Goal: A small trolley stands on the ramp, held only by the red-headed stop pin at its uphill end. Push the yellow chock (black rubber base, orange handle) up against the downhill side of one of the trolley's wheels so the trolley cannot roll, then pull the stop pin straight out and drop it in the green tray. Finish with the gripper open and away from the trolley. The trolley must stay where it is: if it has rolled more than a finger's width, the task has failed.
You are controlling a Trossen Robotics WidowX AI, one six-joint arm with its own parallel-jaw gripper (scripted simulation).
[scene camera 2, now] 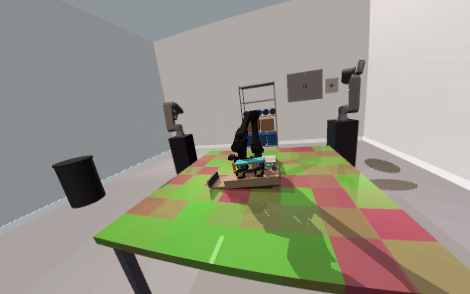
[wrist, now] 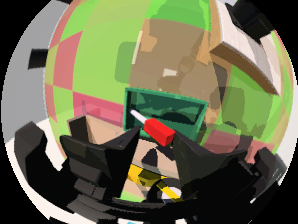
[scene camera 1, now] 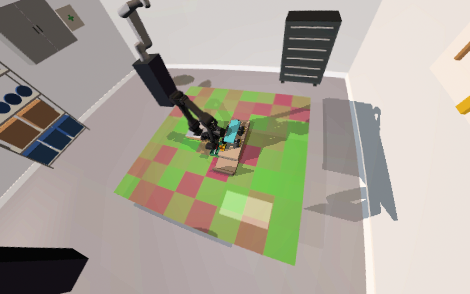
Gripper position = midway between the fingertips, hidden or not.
Observation:
In view: my gripper (wrist: 156, 130), a ramp (wrist: 155, 157) and a green tray (wrist: 181, 115).

